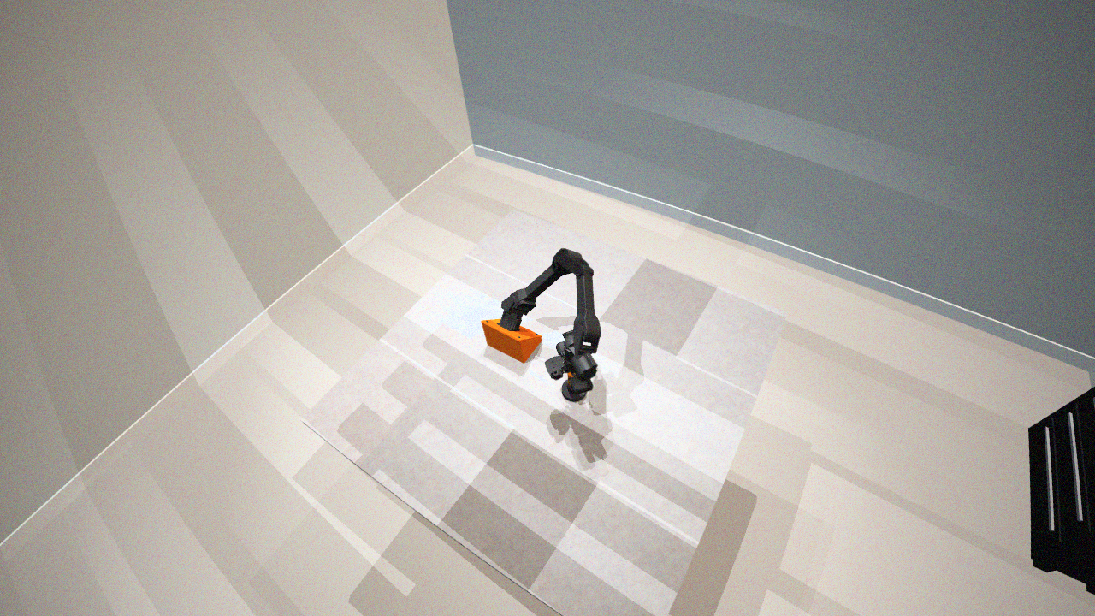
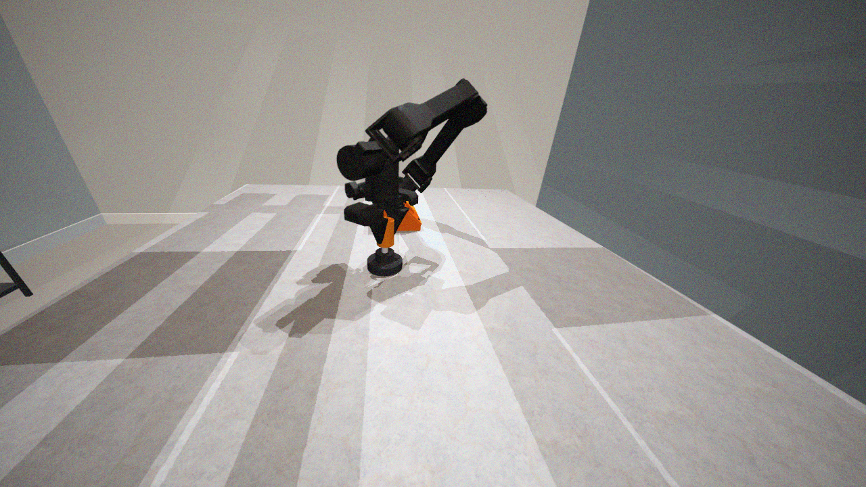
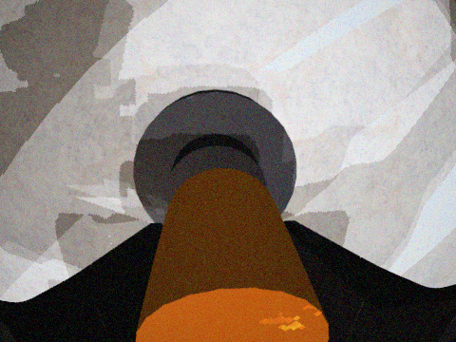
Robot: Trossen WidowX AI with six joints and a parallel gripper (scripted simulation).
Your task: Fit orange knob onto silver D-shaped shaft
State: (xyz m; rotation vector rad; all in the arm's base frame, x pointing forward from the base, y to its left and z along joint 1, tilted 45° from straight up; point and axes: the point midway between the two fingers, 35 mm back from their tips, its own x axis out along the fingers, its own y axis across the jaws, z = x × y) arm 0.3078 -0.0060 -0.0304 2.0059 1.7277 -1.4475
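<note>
Now: gripper tip 3 cm below the orange knob. The rest, counted from my gripper tip: round dark pedestal (4 cm below).
</note>
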